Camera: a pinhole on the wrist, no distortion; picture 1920 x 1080 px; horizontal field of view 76.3 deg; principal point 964.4 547.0 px. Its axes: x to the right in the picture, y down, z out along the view. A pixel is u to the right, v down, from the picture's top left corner.
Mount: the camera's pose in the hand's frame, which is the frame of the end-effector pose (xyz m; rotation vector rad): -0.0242 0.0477 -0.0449 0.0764 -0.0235 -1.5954
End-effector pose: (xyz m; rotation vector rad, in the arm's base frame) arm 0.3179 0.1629 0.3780 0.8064 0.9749 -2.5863
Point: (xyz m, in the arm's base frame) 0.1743 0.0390 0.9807
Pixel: 1632 211
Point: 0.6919 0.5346 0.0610
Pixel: behind the camera
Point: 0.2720 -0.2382 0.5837
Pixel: 599 510
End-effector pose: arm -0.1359 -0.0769 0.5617 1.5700 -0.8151 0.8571
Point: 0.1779 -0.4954 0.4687
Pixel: 1650 944
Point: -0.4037 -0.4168 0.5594
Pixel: 126 283
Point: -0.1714 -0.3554 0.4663
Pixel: 1012 403
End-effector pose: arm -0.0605 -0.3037 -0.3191 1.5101 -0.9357 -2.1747
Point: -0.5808 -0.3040 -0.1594
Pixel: 669 868
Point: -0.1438 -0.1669 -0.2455
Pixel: 1513 136
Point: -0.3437 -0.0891 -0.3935
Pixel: 1687 831
